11 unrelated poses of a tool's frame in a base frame.
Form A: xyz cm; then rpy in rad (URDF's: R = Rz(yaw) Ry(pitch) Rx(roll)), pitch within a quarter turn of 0, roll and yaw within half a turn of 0.
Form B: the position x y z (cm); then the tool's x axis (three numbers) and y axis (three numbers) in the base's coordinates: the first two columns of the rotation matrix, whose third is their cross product. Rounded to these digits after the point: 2 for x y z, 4 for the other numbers.
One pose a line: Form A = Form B
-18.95, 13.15, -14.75, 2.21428, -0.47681, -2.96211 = -18.95, 13.15, -14.75, -0.8742, -0.1586, 0.4589, 0.2542, 0.6559, 0.7108
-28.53, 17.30, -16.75, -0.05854, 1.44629, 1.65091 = -28.53, 17.30, -16.75, -0.0099, 0.1238, -0.9923, -0.9904, -0.1378, -0.0073
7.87, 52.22, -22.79, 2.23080, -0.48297, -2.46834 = 7.87, 52.22, -22.79, -0.6924, -0.5522, 0.4644, -0.0955, 0.7081, 0.6996
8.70, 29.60, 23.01, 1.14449, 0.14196, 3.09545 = 8.70, 29.60, 23.01, -0.9889, 0.0457, -0.1415, -0.1478, -0.4071, 0.9013
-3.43, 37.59, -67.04, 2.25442, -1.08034, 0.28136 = -3.43, 37.59, -67.04, 0.4525, 0.1308, 0.8821, -0.4816, -0.7967, 0.3652
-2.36, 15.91, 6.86, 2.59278, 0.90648, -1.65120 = -2.36, 15.91, 6.86, -0.0495, -0.6145, -0.7873, -0.8834, -0.3409, 0.3216
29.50, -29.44, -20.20, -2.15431, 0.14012, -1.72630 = 29.50, -29.44, -20.20, -0.1534, -0.9783, -0.1397, -0.5263, 0.2005, -0.8264
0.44, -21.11, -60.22, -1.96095, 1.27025, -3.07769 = 0.44, -21.11, -60.22, -0.2954, -0.0189, -0.9552, 0.8573, 0.4360, -0.2738
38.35, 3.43, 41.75, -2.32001, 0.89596, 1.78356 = 38.35, 3.43, 41.75, -0.1319, 0.6107, -0.7808, 0.7864, -0.4150, -0.4575
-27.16, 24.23, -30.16, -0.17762, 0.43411, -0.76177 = -27.16, 24.23, -30.16, 0.6565, -0.6262, -0.4206, 0.6256, 0.7635, -0.1603
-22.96, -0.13, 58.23, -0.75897, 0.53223, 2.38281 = -22.96, -0.13, 58.23, -0.6253, 0.5929, -0.5075, -0.2458, -0.7668, -0.5930
